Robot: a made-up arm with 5 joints. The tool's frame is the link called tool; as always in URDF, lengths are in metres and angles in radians. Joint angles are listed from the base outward. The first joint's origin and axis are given. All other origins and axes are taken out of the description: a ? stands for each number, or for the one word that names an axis. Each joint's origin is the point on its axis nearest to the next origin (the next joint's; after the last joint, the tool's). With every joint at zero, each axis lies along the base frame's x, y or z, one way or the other. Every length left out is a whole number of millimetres.
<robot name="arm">
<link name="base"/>
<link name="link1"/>
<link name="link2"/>
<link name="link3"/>
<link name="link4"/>
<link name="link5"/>
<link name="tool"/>
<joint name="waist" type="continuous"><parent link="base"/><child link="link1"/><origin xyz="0 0 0.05" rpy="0 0 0"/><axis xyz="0 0 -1"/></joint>
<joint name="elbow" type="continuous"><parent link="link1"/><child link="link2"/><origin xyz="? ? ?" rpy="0 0 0"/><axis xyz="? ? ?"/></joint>
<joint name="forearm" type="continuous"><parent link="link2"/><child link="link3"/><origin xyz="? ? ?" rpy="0 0 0"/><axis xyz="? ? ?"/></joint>
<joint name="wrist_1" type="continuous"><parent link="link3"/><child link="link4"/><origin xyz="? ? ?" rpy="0 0 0"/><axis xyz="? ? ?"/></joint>
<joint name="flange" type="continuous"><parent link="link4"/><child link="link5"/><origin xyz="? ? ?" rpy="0 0 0"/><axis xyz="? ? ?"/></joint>
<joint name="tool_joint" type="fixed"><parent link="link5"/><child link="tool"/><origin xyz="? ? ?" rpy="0 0 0"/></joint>
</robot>
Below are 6 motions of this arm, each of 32 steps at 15 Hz.
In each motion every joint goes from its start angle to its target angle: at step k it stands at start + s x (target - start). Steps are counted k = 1, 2, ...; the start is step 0. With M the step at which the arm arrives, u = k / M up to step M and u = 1 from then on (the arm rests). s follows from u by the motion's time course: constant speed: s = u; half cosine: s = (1 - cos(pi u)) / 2; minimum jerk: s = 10 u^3 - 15 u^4 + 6 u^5.
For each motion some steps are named. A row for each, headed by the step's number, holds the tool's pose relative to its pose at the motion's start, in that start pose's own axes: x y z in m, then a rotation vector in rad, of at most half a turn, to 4 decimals.
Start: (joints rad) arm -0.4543 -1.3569 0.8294 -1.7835 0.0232
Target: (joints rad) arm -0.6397 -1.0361 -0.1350 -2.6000 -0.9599
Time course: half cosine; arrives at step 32
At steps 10, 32:
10: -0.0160 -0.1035 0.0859 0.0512 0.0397 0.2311
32: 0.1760 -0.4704 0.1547 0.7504 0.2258 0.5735

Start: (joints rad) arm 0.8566 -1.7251 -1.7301 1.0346 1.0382
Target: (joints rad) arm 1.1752 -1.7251 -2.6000 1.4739 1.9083
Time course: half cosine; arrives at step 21
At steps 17, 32:
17: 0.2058 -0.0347 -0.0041 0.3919 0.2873 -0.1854
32: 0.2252 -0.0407 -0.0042 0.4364 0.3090 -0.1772

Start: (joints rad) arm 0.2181 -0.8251 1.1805 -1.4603 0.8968
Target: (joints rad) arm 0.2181 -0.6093 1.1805 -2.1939 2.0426
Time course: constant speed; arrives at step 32
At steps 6, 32:
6: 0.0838 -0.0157 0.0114 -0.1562 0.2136 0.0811
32: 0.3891 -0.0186 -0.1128 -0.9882 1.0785 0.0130

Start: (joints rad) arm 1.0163 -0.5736 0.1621 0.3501 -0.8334
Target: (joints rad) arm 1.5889 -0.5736 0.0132 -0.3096 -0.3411
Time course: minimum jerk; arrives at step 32
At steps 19, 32:
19: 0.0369 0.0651 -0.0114 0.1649 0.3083 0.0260
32: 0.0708 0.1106 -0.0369 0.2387 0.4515 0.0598

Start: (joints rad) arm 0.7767 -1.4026 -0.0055 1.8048 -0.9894
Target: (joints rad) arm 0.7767 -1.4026 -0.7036 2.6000 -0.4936
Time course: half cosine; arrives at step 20
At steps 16, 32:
16: 0.0153 0.4150 -0.2016 -0.2184 -0.1089 -0.7419
32: 0.0389 0.4450 -0.2195 -0.1999 -0.1135 -0.8353

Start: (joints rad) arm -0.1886 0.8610 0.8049 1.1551 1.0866
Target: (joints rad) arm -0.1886 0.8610 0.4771 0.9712 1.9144
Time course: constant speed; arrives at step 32
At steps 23, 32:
23: 0.1821 -0.0184 0.0546 -0.1502 0.3846 -0.0833
32: 0.2454 -0.0345 0.0669 -0.1947 0.5369 -0.1477

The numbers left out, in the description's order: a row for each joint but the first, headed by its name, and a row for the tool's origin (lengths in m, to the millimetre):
elbow: xyz 0.05 -0.04 0, axis 0 -1 0
forearm: xyz -0.46 0 -0.05, axis 1 0 0
wrist_1: xyz 0 -0.09 -0.25, axis 0 0 -1
flange: xyz -0.33 -0.17 0, axis 0 1 0
tool: xyz -0.05 0 0.33

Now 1 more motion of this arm.
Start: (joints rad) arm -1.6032 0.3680 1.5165 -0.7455 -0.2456
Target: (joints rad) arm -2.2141 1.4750 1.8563 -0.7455 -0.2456
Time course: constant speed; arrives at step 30
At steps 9, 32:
9: 0.0278 -0.3094 -0.0561 0.3230 -0.0162 0.2614
32: 0.2801 -0.6808 -0.5852 1.1736 -0.1699 0.7768

